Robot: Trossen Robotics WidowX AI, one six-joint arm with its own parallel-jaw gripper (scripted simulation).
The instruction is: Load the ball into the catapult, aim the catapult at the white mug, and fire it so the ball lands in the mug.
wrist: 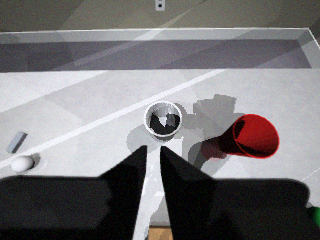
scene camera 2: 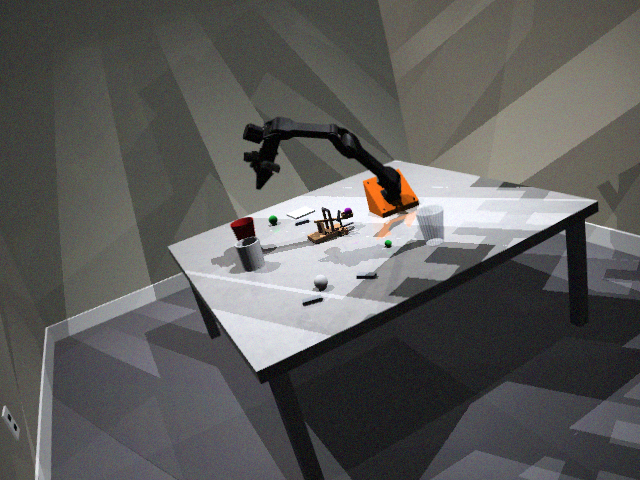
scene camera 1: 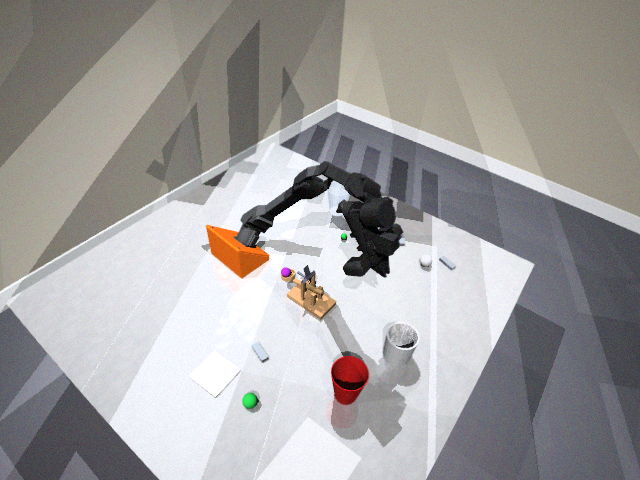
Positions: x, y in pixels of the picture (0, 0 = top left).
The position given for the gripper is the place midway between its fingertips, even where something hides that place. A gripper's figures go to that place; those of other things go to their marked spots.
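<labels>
A wooden catapult [scene camera 1: 305, 294] is 131 cm from the lens, a white mug [scene camera 1: 402, 338] 124 cm from the lens. A red cup [scene camera 1: 349, 374] is 113 cm from the lens; the gripper [scene camera 1: 386, 275] is 105 cm from the lens. The wooden catapult and the red cup, at their marked spots, are 32 cm apart.
</labels>
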